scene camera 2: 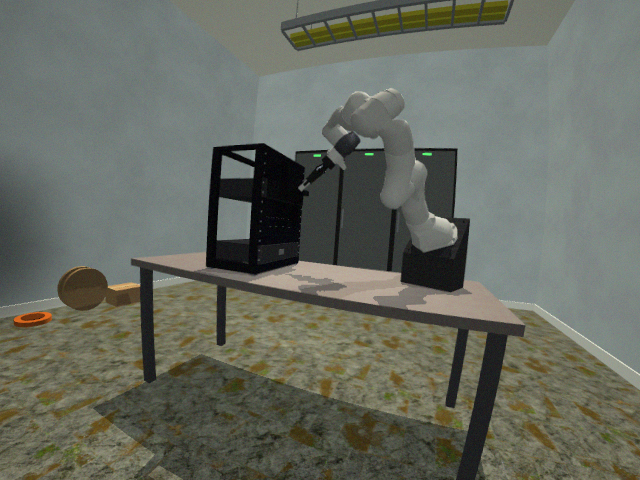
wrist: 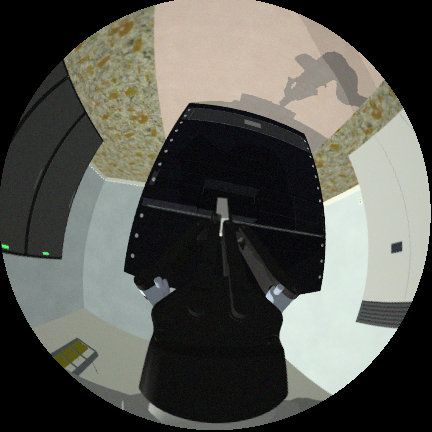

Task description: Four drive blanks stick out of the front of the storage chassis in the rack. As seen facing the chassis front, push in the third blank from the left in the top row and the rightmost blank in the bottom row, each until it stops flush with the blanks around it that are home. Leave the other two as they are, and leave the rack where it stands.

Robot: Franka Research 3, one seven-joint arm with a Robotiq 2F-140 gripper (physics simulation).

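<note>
The black rack (scene camera 2: 256,217) (wrist: 316,200) stands upright on the left part of the table. The storage chassis (scene camera 2: 241,189) sits in its upper half; its front is very dark in both views. In the wrist view a dark raised shape (wrist: 231,189) shows on the front just beyond the fingertips; I cannot tell which blank it is. In scene camera 2 a small dark piece (scene camera 2: 306,193) sticks out at the rack's front edge, beside the fingertips. My gripper (scene camera 2: 302,187) (wrist: 221,205) is shut and empty, its pale fingertips at or very near the chassis front. Contact cannot be told.
The table (scene camera 2: 356,279) (wrist: 210,55) carries the rack and the arm's black base block (scene camera 2: 434,266). A lighter grey unit (scene camera 2: 279,252) (wrist: 252,123) sits at the rack's bottom. Dark cabinets (scene camera 2: 367,206) (wrist: 45,165) stand behind. An orange ring (scene camera 2: 19,322) and wooden pieces lie on the floor at left.
</note>
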